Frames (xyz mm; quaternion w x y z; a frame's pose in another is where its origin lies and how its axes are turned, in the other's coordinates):
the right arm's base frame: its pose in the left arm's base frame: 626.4 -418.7 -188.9 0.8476 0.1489 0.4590 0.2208
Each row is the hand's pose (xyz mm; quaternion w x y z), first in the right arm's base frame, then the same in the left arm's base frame.
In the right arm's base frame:
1: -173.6 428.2 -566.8 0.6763 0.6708 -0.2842 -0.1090
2: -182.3 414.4 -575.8 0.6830 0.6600 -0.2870 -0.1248
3: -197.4 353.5 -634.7 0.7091 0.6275 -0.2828 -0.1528
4: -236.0 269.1 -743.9 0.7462 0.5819 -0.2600 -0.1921
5: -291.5 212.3 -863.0 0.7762 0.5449 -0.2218 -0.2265
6: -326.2 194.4 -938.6 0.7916 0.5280 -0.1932 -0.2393
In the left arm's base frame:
1: -37.1 -111.8 -173.2 0.6279 0.6820 0.2339 -0.2933
2: -45.7 -127.6 -178.1 0.6399 0.6672 0.2345 -0.3006
3: -88.1 -184.7 -226.5 0.6712 0.6298 0.2471 -0.3031
4: -178.8 -271.4 -295.8 0.7076 0.5736 0.2792 -0.3039
5: -292.5 -342.6 -345.8 0.7286 0.5225 0.3223 -0.3037
6: -368.8 -371.9 -369.6 0.7338 0.4982 0.3518 -0.2992

